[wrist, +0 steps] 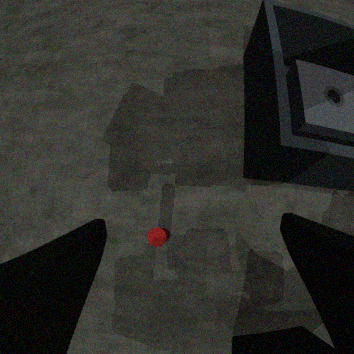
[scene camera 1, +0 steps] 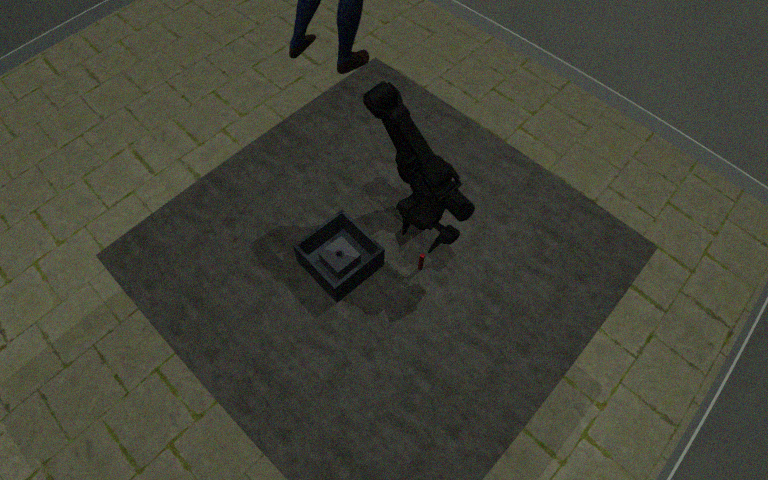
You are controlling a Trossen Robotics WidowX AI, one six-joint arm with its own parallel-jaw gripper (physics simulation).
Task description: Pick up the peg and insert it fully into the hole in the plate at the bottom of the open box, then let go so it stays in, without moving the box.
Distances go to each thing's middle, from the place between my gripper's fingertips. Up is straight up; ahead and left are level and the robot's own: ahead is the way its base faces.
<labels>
Now: the dark box (scene camera 1: 372,253) 130 mm ahead of my hand, 180 mm to the right of it and 80 mm below it.
</labels>
